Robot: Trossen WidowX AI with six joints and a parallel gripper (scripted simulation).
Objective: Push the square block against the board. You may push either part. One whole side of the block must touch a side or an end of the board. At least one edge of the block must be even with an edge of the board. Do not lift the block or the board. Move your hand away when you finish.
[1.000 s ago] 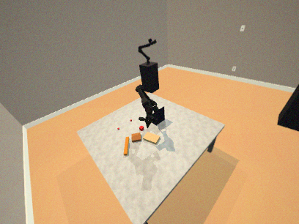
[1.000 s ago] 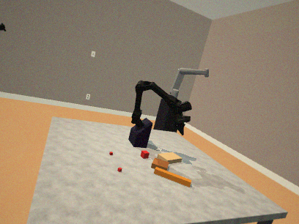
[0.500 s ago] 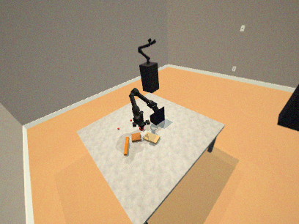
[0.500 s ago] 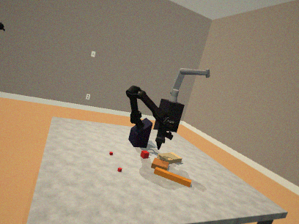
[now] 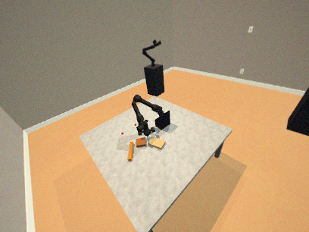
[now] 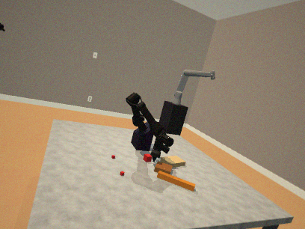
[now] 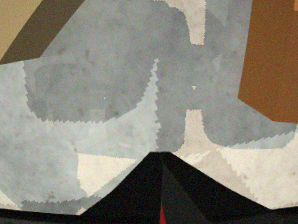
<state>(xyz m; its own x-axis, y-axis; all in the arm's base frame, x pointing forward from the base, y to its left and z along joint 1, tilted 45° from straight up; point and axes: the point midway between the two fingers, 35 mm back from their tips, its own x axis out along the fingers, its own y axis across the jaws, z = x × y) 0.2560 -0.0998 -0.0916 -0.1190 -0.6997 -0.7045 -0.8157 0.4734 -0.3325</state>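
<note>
Right now the brown square block is 110 mm ahead of my gripper tip, 10 mm to the left of it and 10 mm above it. Round my gripper tip: orange board: 250 mm ahead, 10 mm to the left, 10 mm above; then tan flat block: 10 mm ahead, 150 mm to the left, 10 mm above; then red cube: 20 mm behind, 40 mm to the right, 10 mm above.
</note>
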